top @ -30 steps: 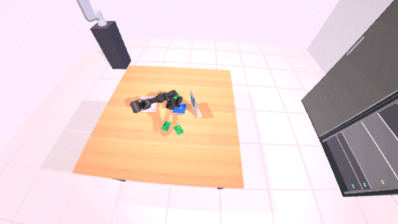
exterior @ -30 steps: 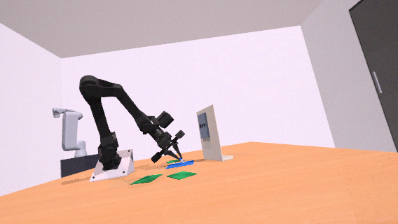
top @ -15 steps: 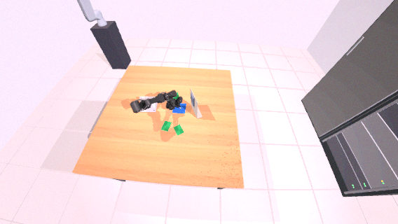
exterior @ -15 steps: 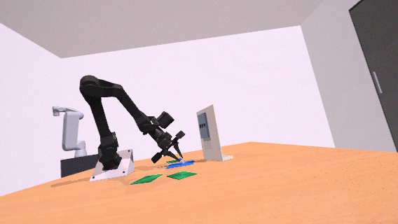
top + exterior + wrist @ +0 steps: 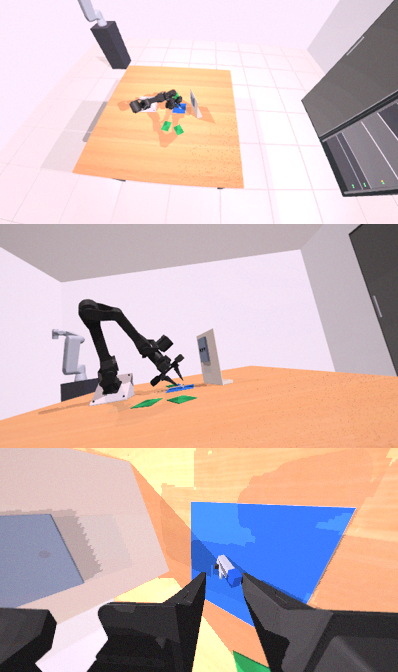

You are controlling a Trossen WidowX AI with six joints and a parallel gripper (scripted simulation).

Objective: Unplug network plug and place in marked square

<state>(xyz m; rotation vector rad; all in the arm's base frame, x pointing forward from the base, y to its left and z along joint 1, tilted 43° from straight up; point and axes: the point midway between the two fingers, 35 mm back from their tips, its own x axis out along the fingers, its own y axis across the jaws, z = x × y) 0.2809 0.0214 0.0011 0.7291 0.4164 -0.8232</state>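
Right now the network plug is 10 mm below my gripper tip. From my gripper tip the other things lie so: upright panel 150 mm ahead, 80 mm above, 20 mm to the right; then blue marked square 20 mm below.
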